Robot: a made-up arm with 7 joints.
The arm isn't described. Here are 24 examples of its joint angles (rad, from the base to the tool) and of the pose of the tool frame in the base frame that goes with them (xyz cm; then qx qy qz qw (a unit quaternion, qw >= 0)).
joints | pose
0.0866 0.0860 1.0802 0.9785 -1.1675 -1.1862 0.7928 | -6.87 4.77 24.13 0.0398 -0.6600 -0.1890 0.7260
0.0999 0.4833 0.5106 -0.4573 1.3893 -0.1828 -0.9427 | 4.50 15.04 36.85 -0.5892 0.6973 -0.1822 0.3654
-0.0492 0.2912 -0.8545 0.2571 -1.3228 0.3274 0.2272 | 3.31 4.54 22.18 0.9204 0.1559 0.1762 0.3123
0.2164 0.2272 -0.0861 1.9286 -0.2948 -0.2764 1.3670 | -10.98 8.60 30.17 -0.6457 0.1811 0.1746 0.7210
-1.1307 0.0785 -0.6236 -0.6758 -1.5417 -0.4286 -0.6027 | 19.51 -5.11 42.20 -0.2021 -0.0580 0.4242 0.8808
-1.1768 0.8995 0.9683 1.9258 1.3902 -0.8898 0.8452 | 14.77 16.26 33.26 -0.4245 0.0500 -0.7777 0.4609
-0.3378 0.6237 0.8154 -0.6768 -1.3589 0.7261 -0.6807 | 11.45 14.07 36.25 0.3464 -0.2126 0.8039 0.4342
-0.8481 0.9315 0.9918 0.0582 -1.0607 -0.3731 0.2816 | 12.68 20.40 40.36 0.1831 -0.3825 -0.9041 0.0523
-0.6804 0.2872 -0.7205 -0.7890 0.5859 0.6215 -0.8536 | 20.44 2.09 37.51 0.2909 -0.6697 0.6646 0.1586
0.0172 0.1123 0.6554 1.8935 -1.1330 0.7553 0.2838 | -8.35 0.41 26.53 -0.5505 -0.7094 0.4384 0.0397
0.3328 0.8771 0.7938 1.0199 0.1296 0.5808 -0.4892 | -10.81 22.22 37.07 -0.9236 -0.2098 -0.0322 0.3191
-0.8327 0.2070 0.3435 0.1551 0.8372 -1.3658 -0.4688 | 17.14 8.12 34.53 0.1194 0.6205 -0.7618 0.1429
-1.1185 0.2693 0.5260 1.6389 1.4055 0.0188 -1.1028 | 20.88 9.56 26.79 0.7955 -0.5321 0.1131 0.2671
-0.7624 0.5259 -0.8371 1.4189 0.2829 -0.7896 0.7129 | 16.99 14.79 31.36 -0.4871 0.4696 -0.6956 0.2414
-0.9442 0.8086 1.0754 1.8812 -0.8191 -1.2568 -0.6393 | 11.14 15.20 28.50 -0.2423 -0.3998 -0.8216 0.3261
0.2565 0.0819 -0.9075 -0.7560 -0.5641 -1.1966 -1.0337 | 4.68 1.84 29.82 -0.1958 -0.0057 0.8647 0.4625
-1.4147 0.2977 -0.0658 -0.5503 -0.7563 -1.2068 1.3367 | 20.85 2.24 45.76 -0.1933 0.5995 0.5028 0.5920
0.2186 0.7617 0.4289 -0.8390 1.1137 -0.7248 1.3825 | 2.94 15.87 39.19 0.3688 0.2299 -0.8479 0.3035
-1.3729 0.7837 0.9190 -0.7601 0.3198 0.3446 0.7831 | 13.00 15.80 45.31 0.3761 -0.4986 -0.6427 0.4438
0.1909 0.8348 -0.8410 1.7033 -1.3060 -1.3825 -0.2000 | -1.44 21.56 36.15 -0.7252 0.2904 -0.5110 0.3586
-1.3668 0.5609 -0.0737 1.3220 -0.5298 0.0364 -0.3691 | 24.21 13.86 36.08 0.6620 0.0050 0.7443 0.0882
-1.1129 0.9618 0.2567 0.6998 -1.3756 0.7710 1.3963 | 18.13 16.17 40.86 -0.6753 -0.5463 -0.4061 0.2837
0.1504 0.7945 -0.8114 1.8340 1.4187 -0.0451 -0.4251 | 0.27 22.55 32.30 0.4113 -0.6237 -0.6344 0.1985
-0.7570 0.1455 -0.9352 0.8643 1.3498 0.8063 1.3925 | 20.03 4.33 28.80 0.1867 0.4370 -0.6211 0.6232
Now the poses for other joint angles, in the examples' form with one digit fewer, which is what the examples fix.
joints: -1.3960 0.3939 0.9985 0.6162 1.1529 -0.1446 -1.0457
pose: 23.7 13.3 38.4 -0.590 0.348 -0.717 0.128
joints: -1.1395 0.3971 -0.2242 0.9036 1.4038 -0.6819 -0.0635
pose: 24.3 8.2 37.8 -0.166 0.809 -0.527 0.200
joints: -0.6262 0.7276 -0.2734 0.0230 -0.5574 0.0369 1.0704
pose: 16.8 13.5 33.5 -0.477 -0.178 -0.803 0.311
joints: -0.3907 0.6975 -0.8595 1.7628 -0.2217 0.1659 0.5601
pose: 6.7 20.2 33.1 -0.716 0.371 0.012 0.590
